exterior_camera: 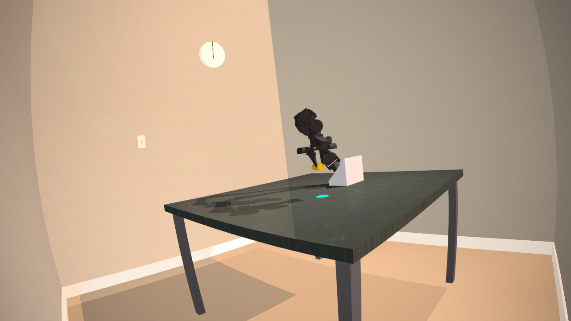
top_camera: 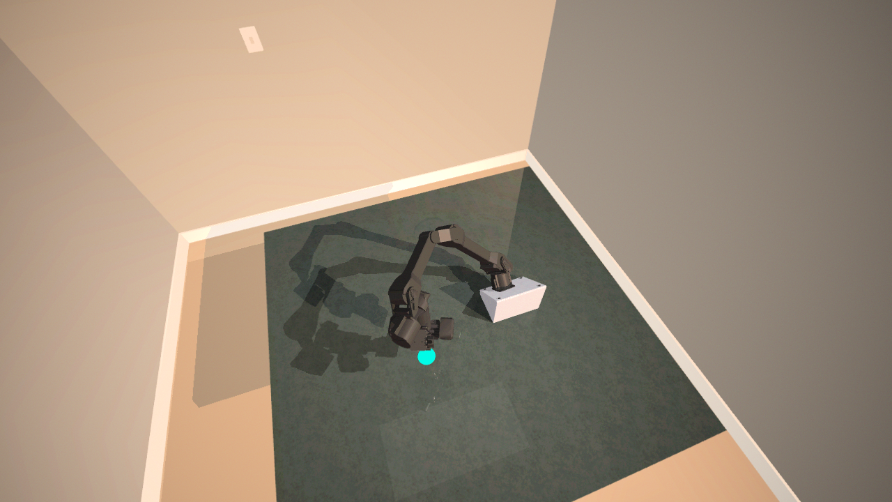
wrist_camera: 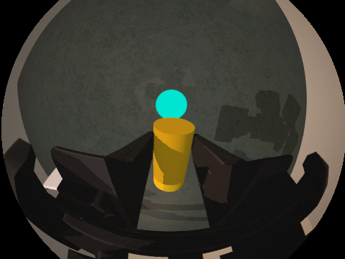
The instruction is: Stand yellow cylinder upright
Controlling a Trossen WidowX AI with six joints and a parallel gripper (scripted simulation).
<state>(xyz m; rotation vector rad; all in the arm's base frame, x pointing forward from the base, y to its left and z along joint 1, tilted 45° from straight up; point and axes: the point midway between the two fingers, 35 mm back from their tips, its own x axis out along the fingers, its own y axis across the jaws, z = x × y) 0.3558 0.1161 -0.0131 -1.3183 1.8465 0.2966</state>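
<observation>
Now: gripper tip 14 cm above the cyan circle. Round my gripper tip: yellow tall cylinder (2 cm to the right, 1 cm behind).
</observation>
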